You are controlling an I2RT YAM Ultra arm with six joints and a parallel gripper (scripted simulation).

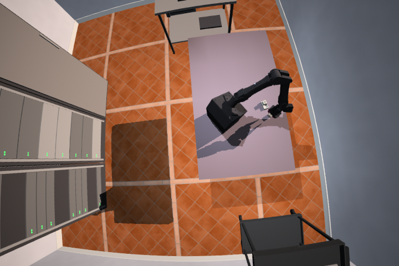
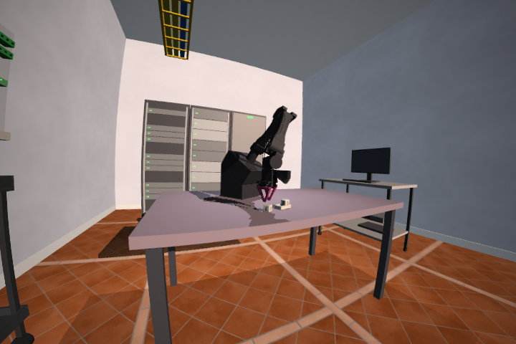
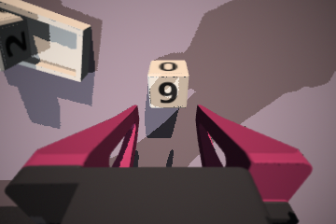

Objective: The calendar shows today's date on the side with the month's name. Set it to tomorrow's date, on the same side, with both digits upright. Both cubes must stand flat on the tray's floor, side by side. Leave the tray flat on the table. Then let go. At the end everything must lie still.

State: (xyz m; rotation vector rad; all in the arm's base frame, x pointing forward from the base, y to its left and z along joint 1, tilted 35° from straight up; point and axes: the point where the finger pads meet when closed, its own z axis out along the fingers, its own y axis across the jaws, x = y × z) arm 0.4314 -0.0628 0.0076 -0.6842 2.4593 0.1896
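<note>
Now: hand 10 mm short of the cream digit cube and 40 mm above it. Also, from my hand: cream tray (30 mm behind, 110 mm to the left, 50 mm below).
</note>
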